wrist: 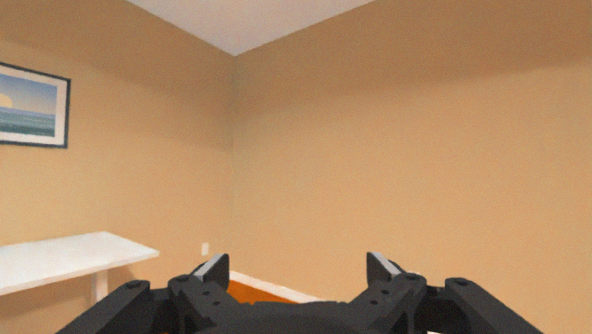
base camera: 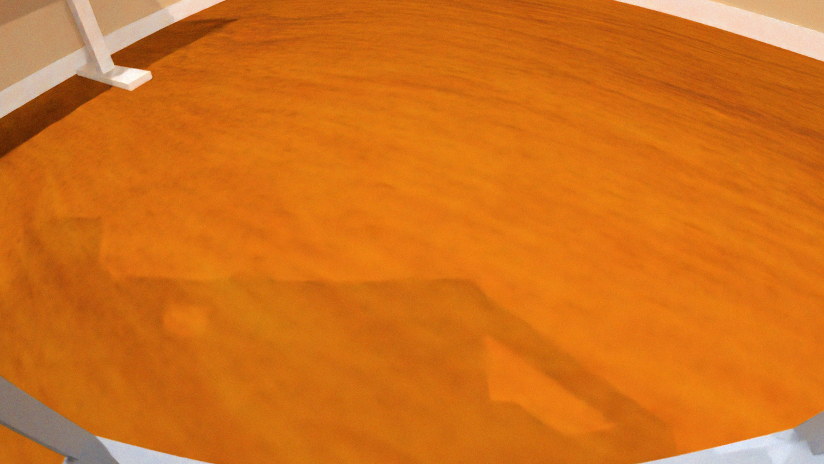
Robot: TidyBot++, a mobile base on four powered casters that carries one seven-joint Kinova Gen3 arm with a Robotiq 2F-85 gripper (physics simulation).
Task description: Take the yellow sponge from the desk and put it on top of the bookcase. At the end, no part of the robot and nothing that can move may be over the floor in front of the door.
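Places are measured from the arm's base along level axes (x ahead, y left, z up), in metres.
Pixels of known places: gripper, between the fingertips: (wrist: 297,268).
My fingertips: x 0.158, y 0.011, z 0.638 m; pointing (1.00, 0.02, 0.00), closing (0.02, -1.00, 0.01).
Note:
Behind a point stands the place of what it marks.
My gripper (wrist: 297,268) {y 0.011, x 0.158, z 0.638 m} is open, with its two dark fingers wide apart and no object between them. It points level toward a room corner. A white table-like top (wrist: 75,252) {y 1.132, x 1.140, z 0.323 m}, which may be the desk, shows at the lower left in the wrist view, left of my gripper and apart from it. A white leg with a flat foot (base camera: 118,76) stands by the wall at the upper left of the base camera view. The yellow sponge, the bookcase and the door do not show in either view.
A framed seascape picture (wrist: 37,107) {y 1.574, x 1.308, z 1.103 m} hangs on the left wall. A small white wall plate (wrist: 205,248) {y 0.958, x 2.319, z 0.009 m} is near the corner. White baseboards (base camera: 743,28) {y -1.124, x 1.400, z -0.371 m} edge the orange wood floor (base camera: 438,172) {y -0.001, x 0.555, z -0.397 m}. Parts of my base's pale frame (base camera: 149,451) show along the bottom edge.

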